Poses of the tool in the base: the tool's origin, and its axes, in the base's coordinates. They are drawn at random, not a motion.
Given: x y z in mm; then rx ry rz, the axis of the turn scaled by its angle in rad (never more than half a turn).
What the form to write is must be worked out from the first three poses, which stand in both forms.
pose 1, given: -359.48 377.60 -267.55 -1.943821 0.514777 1.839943
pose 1, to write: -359.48 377.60 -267.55 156.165 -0.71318 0.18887 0.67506
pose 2, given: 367.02 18.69 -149.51 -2.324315 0.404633 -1.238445
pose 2, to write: 367.02 18.69 -149.51 152.668 -0.87231 0.15186 -0.46478
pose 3, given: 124.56 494.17 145.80 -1.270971 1.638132 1.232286
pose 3, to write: 124.56 494.17 145.80 138.193 -0.52695 0.67918 0.51091
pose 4, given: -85.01 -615.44 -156.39 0.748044 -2.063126 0.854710
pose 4, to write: -85.01 -615.44 -156.39 134.938 0.31762 -0.87602 0.36292
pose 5, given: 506.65 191.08 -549.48 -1.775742 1.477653 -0.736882
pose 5, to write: 506.65 191.08 -549.48 138.931 -0.73232 0.60939 -0.30389
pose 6, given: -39.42 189.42 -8.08 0.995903 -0.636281 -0.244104
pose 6, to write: -39.42 189.42 -8.08 69.142 0.82527 -0.52727 -0.20228
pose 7, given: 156.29 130.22 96.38 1.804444 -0.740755 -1.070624
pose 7, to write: 156.29 130.22 96.38 127.488 0.81096 -0.33291 -0.48116
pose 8, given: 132.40 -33.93 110.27 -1.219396 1.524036 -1.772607
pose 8, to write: 132.40 -33.93 110.27 151.067 -0.46249 0.57803 -0.67230
